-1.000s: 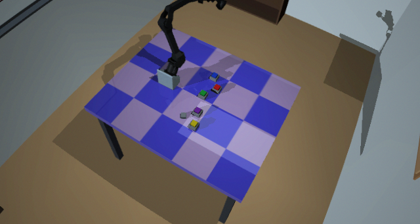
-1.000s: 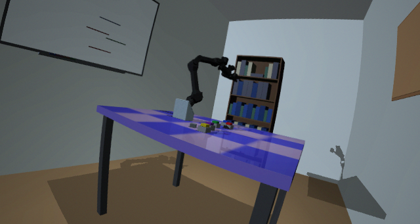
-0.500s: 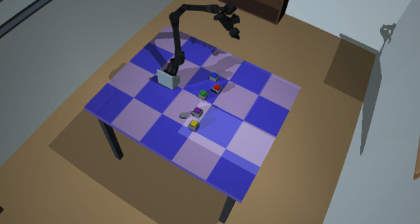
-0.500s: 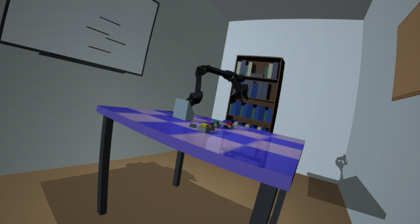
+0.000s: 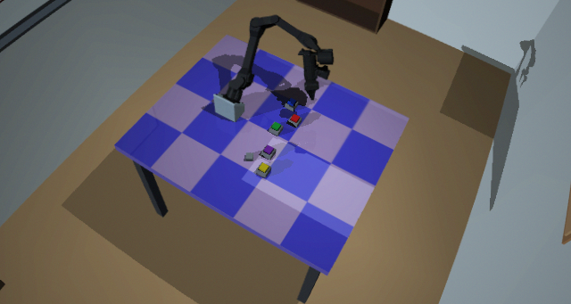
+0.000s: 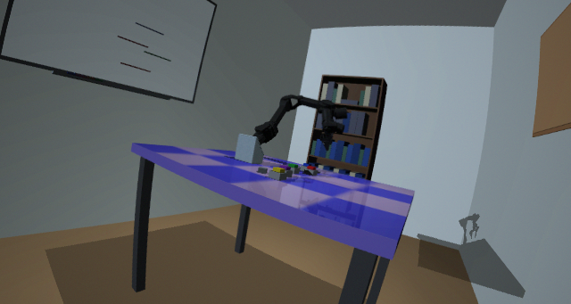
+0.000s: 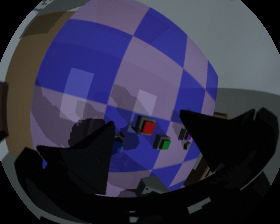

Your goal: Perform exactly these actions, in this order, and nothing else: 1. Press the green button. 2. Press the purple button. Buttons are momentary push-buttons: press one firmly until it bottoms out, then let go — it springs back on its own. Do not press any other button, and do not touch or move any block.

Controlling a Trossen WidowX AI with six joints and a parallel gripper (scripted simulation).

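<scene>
Now: the green button 7 cm behind my gripper tip, 17 cm to the right of it and 11 cm below it. From my gripper tip the other things lie so: red button: 3 cm behind, 8 cm to the right, 11 cm below; then small grey block: 6 cm behind, 37 cm to the right, 13 cm below; then purple button: 1 cm behind, 30 cm to the right, 11 cm below.
</scene>
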